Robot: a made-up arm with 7 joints. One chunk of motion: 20 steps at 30 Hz.
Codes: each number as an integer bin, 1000 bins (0 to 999) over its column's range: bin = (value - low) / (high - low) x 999, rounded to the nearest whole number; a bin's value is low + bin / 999 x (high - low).
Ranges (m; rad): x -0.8..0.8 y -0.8..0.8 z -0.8..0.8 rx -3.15..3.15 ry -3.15..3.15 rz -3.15..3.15
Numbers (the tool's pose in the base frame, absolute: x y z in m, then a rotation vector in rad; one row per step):
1: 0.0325 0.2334 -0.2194 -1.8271 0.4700 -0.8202
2: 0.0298 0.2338 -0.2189 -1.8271 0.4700 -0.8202
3: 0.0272 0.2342 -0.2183 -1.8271 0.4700 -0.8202
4: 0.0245 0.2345 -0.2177 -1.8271 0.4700 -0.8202
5: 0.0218 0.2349 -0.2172 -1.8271 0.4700 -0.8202
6: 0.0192 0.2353 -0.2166 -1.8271 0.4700 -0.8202
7: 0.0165 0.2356 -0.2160 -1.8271 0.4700 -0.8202
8: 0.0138 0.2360 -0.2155 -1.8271 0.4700 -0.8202
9: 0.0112 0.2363 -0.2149 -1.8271 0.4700 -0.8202
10: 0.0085 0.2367 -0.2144 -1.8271 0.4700 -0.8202
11: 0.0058 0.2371 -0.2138 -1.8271 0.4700 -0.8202
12: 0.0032 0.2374 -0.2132 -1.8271 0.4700 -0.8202
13: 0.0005 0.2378 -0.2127 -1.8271 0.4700 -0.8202
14: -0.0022 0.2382 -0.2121 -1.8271 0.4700 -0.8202
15: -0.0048 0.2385 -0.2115 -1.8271 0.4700 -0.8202
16: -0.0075 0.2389 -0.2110 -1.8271 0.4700 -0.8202
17: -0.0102 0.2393 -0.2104 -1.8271 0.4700 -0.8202
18: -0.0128 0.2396 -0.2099 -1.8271 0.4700 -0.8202
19: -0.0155 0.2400 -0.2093 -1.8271 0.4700 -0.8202
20: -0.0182 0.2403 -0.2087 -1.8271 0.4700 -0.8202
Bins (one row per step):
1: 520 645 363 210 574 369
2: 518 645 363 210 574 369
3: 516 646 363 210 574 369
4: 515 646 364 210 574 369
5: 513 646 364 210 574 369
6: 511 646 364 210 574 369
7: 510 647 365 210 574 369
8: 508 647 365 210 574 369
9: 506 647 365 210 574 369
10: 505 647 366 210 574 369
11: 503 648 366 210 574 369
12: 501 648 366 210 574 369
13: 500 648 367 210 574 369
14: 498 648 367 210 574 369
15: 497 648 367 210 574 369
16: 495 649 368 210 574 369
17: 493 649 368 210 574 369
18: 492 649 368 210 574 369
19: 490 649 369 210 574 369
20: 488 650 369 210 574 369

